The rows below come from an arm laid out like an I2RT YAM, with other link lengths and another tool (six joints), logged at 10 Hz.
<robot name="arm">
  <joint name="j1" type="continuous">
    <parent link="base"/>
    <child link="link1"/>
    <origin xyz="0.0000 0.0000 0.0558"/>
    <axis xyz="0 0 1"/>
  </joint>
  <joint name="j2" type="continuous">
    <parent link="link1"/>
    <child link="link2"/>
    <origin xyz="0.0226 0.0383 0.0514"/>
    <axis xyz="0 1 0"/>
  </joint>
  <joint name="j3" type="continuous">
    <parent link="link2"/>
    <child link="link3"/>
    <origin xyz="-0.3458 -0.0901 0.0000"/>
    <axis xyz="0 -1 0"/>
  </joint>
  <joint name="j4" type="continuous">
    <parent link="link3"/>
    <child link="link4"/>
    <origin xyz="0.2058 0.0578 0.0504"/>
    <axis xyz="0 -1 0"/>
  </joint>
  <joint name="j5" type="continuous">
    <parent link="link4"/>
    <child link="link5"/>
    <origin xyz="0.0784 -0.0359 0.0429"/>
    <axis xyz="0 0 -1"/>
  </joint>
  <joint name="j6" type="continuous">
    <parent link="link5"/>
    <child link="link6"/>
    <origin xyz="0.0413 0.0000 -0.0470"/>
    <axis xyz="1 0 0"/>
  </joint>
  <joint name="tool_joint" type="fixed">
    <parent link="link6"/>
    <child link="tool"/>
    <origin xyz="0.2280 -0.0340 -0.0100" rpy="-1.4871 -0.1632 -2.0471"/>
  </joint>
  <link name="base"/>
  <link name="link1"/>
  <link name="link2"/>
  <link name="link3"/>
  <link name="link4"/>
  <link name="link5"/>
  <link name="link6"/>
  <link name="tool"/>
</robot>
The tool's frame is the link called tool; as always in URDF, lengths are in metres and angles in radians. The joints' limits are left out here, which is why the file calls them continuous.
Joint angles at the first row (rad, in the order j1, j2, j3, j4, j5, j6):
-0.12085 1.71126 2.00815 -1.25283 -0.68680 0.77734
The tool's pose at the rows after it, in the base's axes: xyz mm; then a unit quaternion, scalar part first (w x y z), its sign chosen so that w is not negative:
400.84, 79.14, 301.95, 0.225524, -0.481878, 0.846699, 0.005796
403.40, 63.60, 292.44, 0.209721, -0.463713, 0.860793, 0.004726
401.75, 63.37, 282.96, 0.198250, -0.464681, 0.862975, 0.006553
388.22, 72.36, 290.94, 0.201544, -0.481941, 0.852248, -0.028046
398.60, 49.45, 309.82, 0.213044, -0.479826, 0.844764, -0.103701
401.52, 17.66, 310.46, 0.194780, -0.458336, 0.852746, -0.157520
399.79, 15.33, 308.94, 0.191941, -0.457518, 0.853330, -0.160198
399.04, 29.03, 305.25, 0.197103, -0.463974, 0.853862, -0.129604
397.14, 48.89, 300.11, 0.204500, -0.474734, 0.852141, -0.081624
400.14, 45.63, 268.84, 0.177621, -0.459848, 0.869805, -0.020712
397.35, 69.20, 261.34, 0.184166, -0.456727, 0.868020, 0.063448
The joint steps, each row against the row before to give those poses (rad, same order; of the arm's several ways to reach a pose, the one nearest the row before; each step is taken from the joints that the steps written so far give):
0.00142 -0.03122 -0.01016 -0.00195 0.00536 -0.00097
-0.02737 0.01378 -0.00082 -0.01116 0.02081 0.00813
0.00595 0.00387 -0.02154 0.00311 0.01219 -0.00216
0.05986 -0.06240 -0.02349 0.00626 0.06716 -0.00682
0.01603 -0.02501 0.05831 0.00021 0.11254 -0.04118
-0.00400 -0.01616 0.00694 -0.00074 0.11612 -0.01505
-0.00166 -0.00491 -0.00860 0.00073 0.00654 -0.00312
-0.00479 0.01327 -0.00531 -0.00148 -0.05869 0.01454
-0.01209 0.02214 -0.01142 -0.00166 -0.09614 0.01272
-0.05862 0.06482 -0.04711 0.00192 -0.08165 0.01554
-0.02981 0.04035 -0.04628 0.01543 -0.15010 0.02953

